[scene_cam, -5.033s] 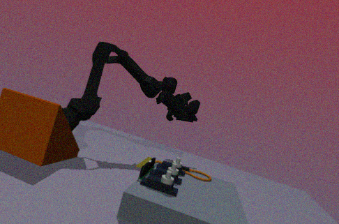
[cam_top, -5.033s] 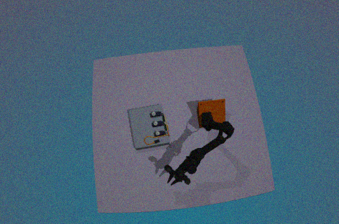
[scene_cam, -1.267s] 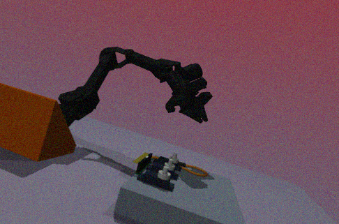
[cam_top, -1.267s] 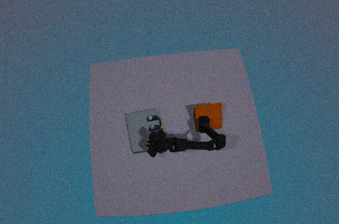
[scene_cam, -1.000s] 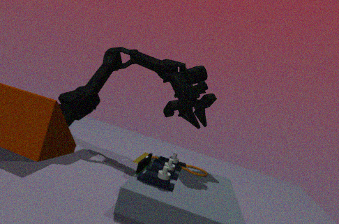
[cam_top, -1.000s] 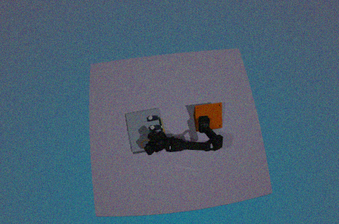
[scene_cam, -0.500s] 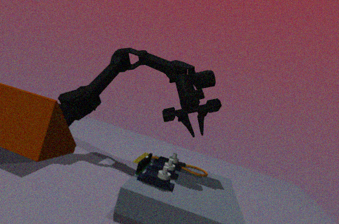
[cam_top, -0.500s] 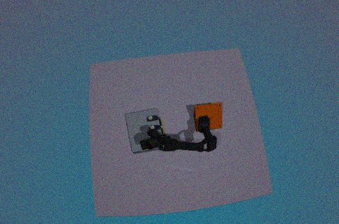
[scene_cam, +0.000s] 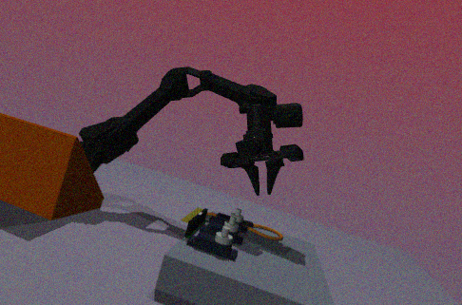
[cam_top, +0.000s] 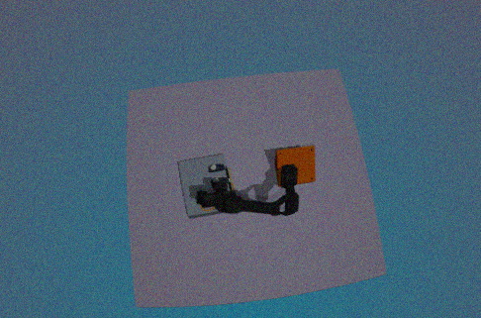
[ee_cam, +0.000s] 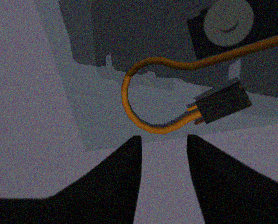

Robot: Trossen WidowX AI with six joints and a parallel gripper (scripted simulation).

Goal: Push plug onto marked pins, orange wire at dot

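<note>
My gripper tip is now 4 cm past the servo, 13 cm to the left of it and 7 cm above it. Round my gripper tip: grey printed holder (7 cm ahead, 12 cm to the right, 10 cm below).
</note>
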